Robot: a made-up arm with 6 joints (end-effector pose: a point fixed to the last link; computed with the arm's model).
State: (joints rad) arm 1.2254 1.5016 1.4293 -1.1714 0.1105 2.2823
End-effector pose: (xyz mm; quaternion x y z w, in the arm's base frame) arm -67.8 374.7 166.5 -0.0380 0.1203 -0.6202 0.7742
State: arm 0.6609 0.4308 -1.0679 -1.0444 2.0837 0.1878
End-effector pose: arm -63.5 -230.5 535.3 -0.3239 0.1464 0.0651 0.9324
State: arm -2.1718 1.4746 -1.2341 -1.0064 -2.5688 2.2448
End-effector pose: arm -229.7 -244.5 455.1 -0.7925 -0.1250 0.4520 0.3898
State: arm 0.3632 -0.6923 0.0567 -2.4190 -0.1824 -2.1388
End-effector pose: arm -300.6 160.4 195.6 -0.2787 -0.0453 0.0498 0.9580
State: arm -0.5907 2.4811 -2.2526 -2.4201 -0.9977 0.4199
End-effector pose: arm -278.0 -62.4 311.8 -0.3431 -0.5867 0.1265 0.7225
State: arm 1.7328 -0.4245 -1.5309 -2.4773 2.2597 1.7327
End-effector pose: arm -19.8 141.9 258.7 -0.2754 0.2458 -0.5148 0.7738
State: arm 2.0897 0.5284 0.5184 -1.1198 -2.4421 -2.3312
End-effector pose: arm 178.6 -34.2 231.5 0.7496 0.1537 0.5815 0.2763
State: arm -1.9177 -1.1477 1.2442 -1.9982 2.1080 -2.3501
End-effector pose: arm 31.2 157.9 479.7 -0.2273 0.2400 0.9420 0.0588
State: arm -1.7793 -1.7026 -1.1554 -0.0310 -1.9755 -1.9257
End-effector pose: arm 271.2 371.9 150.2 0.6677 0.2560 -0.1437 0.6841
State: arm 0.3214 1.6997 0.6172 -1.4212 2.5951 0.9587
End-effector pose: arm 67.7 367.3 88.7 -0.3709 0.3789 0.8470 0.0371
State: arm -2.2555 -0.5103 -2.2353 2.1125 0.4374 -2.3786
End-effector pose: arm 166.8 -485.7 165.8 0.1738 -0.3166 0.8236 0.4374
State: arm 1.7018 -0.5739 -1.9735 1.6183 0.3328 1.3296
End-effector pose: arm -215.6 -640.5 46.7 0.1847 0.9404 -0.2213 0.1803
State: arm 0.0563 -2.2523 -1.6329 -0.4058 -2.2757 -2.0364
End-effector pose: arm -104.3 492.2 137.0 0.3578 0.1702 0.5692 0.7205
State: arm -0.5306 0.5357 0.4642 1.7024 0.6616 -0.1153
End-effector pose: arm -385.8 -574.9 264.8 0.0087 0.6558 -0.6836 0.3201
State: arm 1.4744 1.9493 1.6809 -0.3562 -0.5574 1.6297
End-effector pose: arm 214.9 605.0 124.4 -0.1353 0.2239 -0.8950 0.3612
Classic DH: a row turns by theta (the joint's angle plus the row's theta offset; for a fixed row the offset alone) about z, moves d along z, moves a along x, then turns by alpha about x. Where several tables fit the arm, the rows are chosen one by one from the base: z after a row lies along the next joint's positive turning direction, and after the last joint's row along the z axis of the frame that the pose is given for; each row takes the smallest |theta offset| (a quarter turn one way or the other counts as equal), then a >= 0, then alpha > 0; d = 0 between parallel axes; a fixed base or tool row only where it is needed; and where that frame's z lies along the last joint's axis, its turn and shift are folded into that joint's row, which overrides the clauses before.
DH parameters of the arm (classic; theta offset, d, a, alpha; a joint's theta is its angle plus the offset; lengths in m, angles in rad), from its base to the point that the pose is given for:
base (fixed): 0 0.1796 0 1.5708
joint 1: -1.5708 -0.0654 0.043 -1.5708
joint 2: 0 -0.1647 -0.0785 -1.5708
joint 3: -1.5708 -0.2741 0.0538 -1.5708
joint 4: 0 0.0158 0.2766 1.5708
joint 5: 0 -0.1804 0.0881 1.5708
joint 6: 1.0302 0 -0.1246 0
tool (fixed): -1.0302 0.1143 0 0

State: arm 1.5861 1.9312 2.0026 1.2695 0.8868 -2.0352
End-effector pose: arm 652.8 319.8 21.6 -0.5008 -0.0798 -0.6138 0.6050
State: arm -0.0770 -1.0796 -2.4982 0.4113 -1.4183 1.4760
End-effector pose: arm -342.4 -205.5 681.9 0.3740 0.8453 -0.0708 0.3749
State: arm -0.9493 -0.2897 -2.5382 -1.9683 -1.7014 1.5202
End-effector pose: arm -221.5 40.0 568.3 0.2414 0.4202 -0.5339 0.6929
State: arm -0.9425 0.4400 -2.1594 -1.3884 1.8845 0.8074
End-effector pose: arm 195.8 -141.2 637.7 -0.3073 0.5195 0.2348 0.7620
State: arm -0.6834 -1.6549 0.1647 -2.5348 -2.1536 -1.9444
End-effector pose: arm -129.8 92.2 366.0 0.0386 0.6916 -0.4101 0.5933
